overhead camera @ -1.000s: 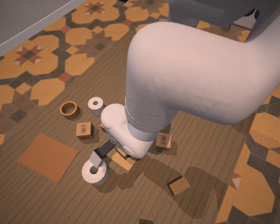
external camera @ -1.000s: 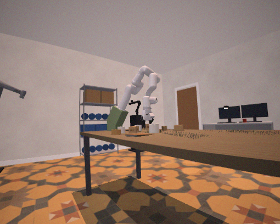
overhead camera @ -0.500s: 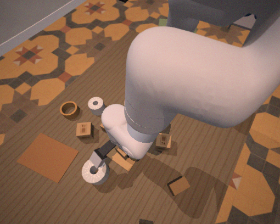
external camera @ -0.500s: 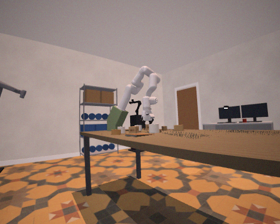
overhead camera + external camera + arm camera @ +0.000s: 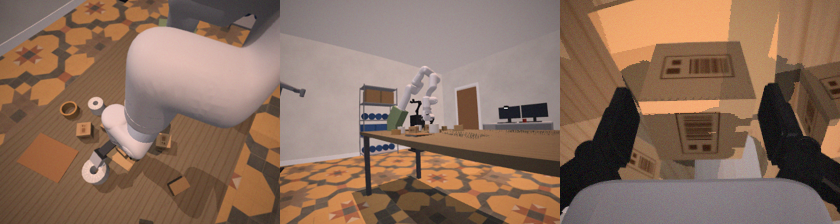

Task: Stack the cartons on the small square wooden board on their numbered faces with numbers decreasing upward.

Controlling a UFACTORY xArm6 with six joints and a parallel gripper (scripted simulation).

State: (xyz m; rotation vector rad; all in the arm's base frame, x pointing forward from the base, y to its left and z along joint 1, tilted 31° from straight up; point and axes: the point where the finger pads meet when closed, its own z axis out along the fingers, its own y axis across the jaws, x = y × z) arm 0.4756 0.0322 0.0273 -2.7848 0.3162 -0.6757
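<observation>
Right now my hand is 50 mm above the square wooden board. Also, from my hand: flat box: 250 mm to the left, 30 mm below.
</observation>
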